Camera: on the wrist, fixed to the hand. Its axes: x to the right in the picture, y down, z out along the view.
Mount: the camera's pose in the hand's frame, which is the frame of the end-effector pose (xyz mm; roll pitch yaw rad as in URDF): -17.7 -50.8 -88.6 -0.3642 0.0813 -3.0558
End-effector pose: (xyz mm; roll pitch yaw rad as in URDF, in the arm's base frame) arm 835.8 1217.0 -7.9 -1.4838 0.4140 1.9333
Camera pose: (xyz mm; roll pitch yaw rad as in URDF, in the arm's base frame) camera 922.1 1250.9 38.5 1.0722 -0.4903 -1.1080
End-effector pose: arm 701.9 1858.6 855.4 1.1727 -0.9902 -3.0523
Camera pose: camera 649.5 1791.7 796.1 -1.6201 1.0990 -0.0027
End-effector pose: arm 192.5 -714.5 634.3 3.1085 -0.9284 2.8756
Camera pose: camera 255.7 -787.4 672.2 2.7037 0.8453 -0.3991
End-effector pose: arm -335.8 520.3 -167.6 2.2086 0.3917 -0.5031
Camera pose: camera -297.2 614.9 -149.8 -2.5299 -0.3687 2.5137
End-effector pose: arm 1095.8 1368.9 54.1 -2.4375 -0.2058 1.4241
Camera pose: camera 1108.7 1328.7 148.8 2.0680 0.0883 -1.7301
